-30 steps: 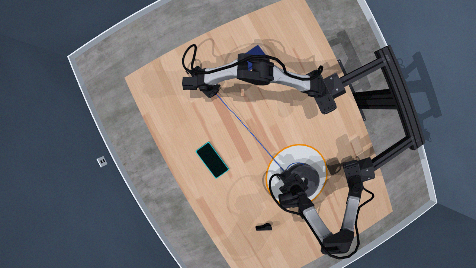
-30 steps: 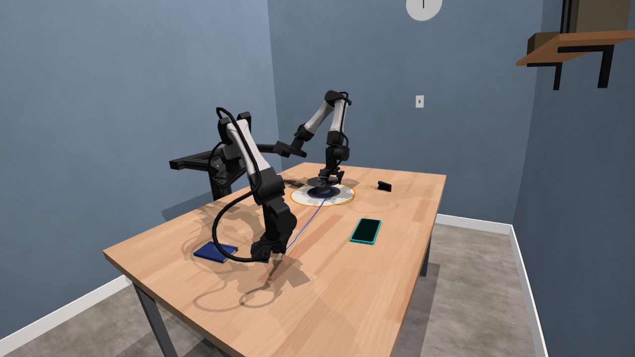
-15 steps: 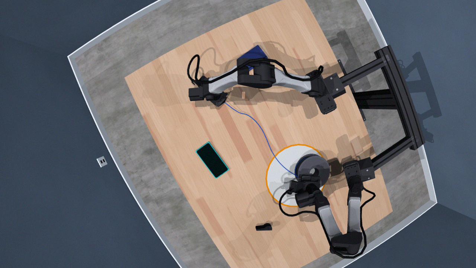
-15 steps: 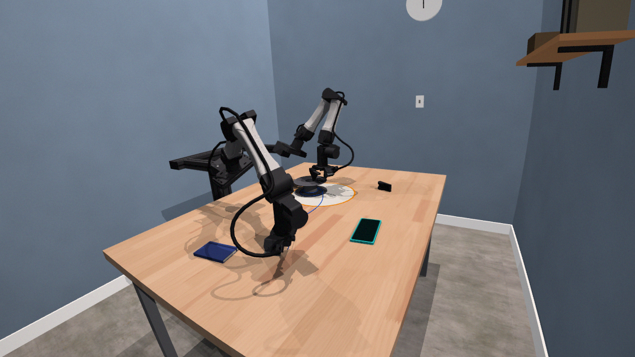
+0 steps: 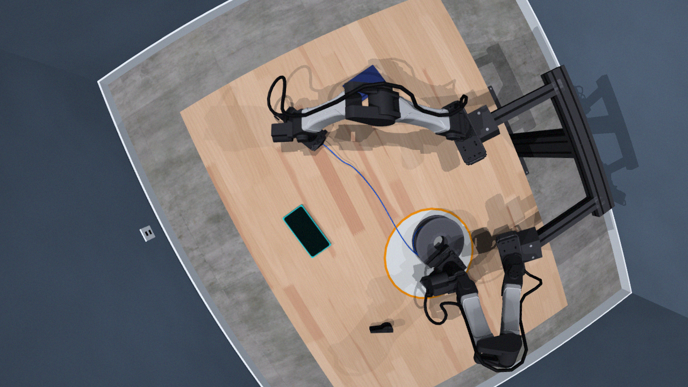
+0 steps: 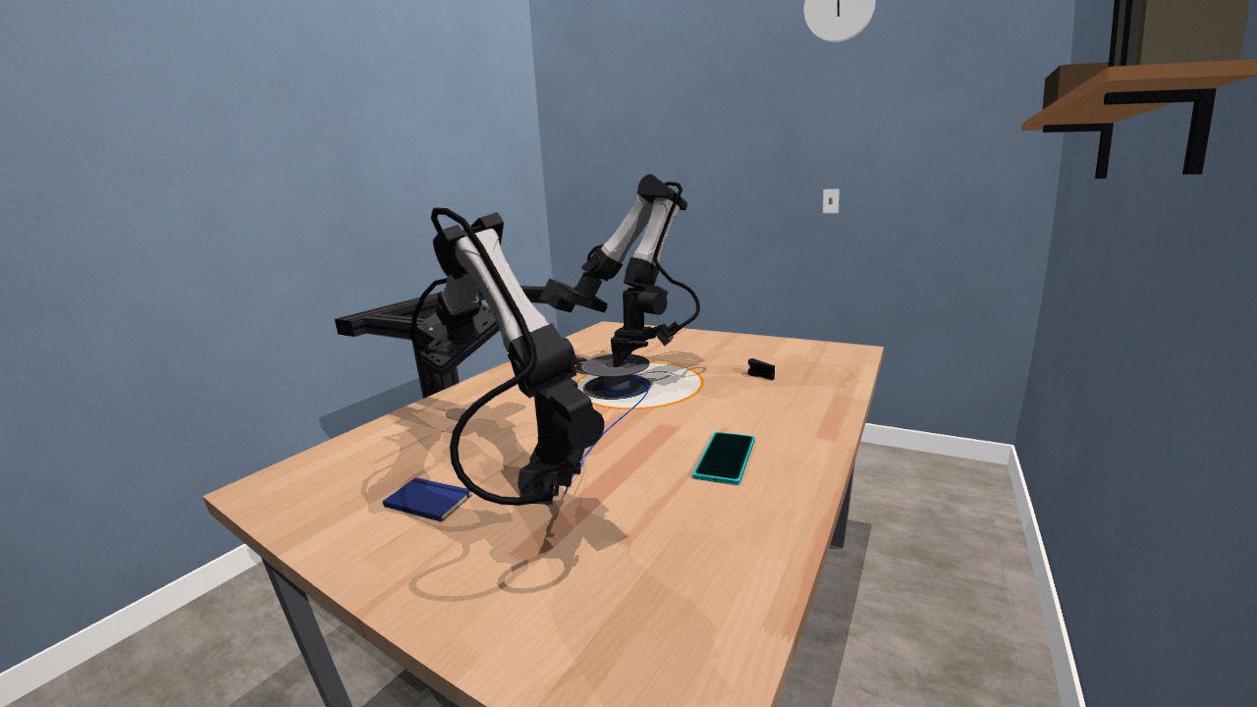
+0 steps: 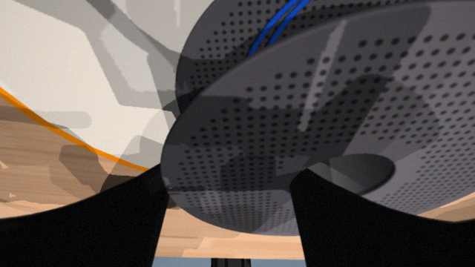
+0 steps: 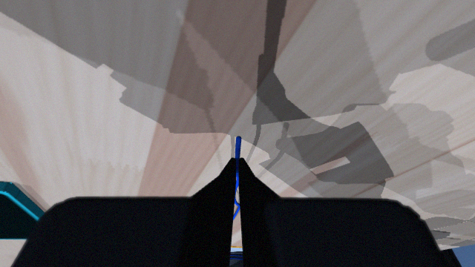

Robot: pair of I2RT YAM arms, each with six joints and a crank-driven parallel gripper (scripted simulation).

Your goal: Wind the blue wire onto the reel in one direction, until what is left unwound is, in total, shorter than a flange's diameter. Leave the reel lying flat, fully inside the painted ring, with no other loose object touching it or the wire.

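The dark grey reel lies 20 mm ahead of my left hand, 60 mm to the right of it and 20 mm below it. Round my left hand: orange painted ring 60 mm ahead, 10 mm to the right, 50 mm below; then black clip-like object 350 mm ahead, 170 mm to the left, 30 mm below.
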